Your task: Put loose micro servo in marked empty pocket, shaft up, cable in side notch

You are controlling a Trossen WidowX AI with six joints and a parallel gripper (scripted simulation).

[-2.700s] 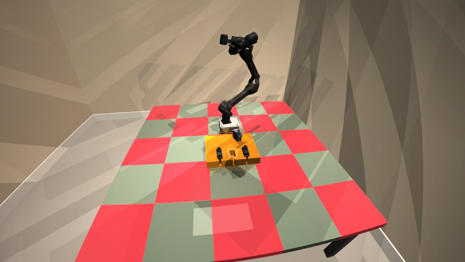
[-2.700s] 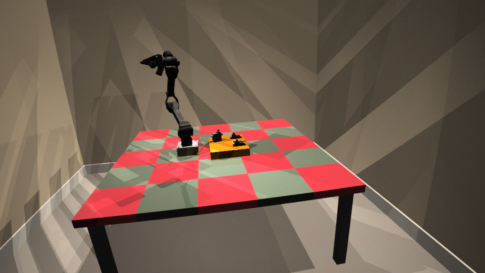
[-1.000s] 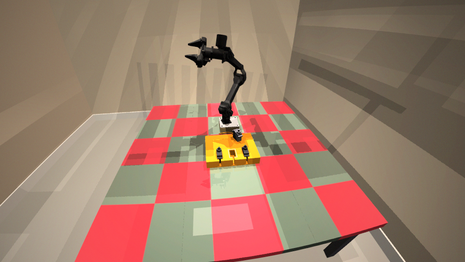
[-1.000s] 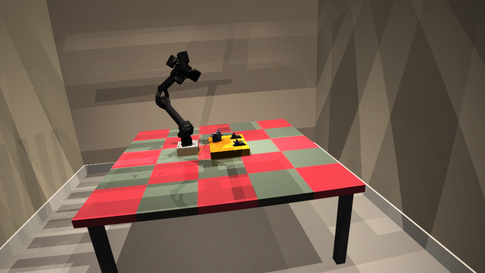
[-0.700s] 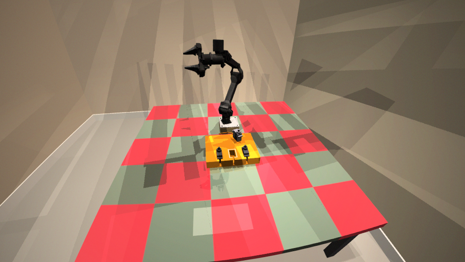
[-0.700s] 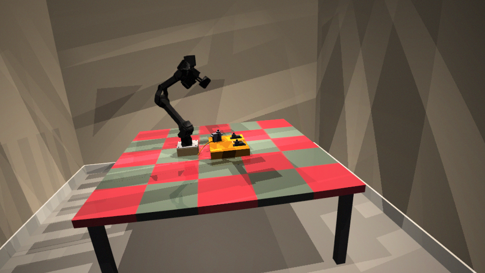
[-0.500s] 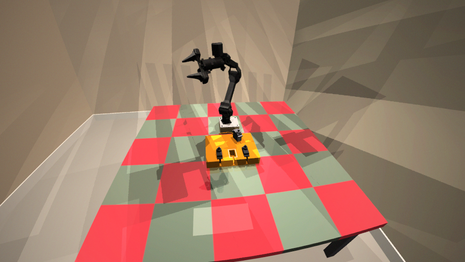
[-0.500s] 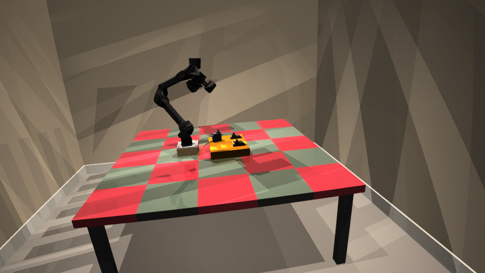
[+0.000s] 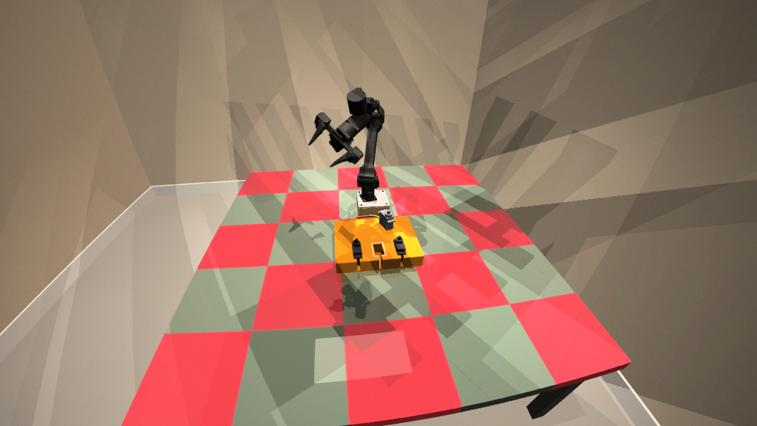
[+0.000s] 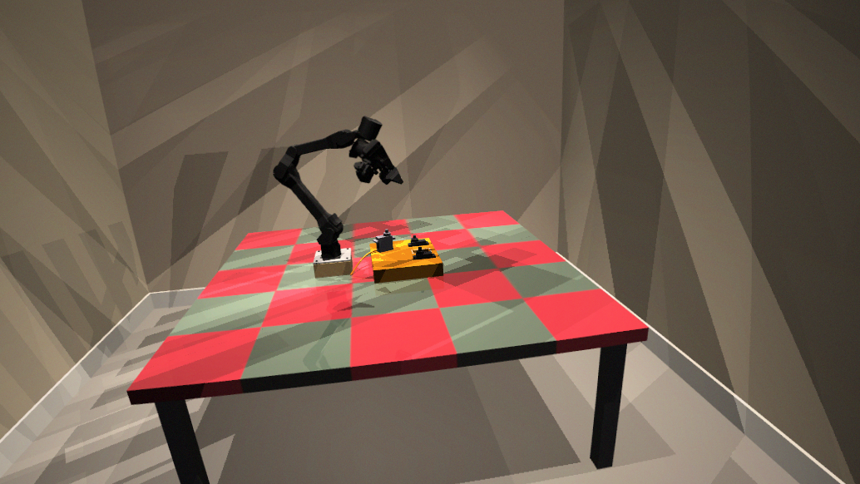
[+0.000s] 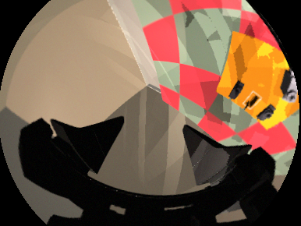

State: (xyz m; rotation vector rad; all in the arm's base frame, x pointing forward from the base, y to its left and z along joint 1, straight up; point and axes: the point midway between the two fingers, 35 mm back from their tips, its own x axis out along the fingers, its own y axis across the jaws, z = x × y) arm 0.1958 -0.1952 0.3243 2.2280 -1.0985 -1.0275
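The deck lies 10 mm ahead of my gripper tip, 180 mm to the left of it and 340 mm below it.
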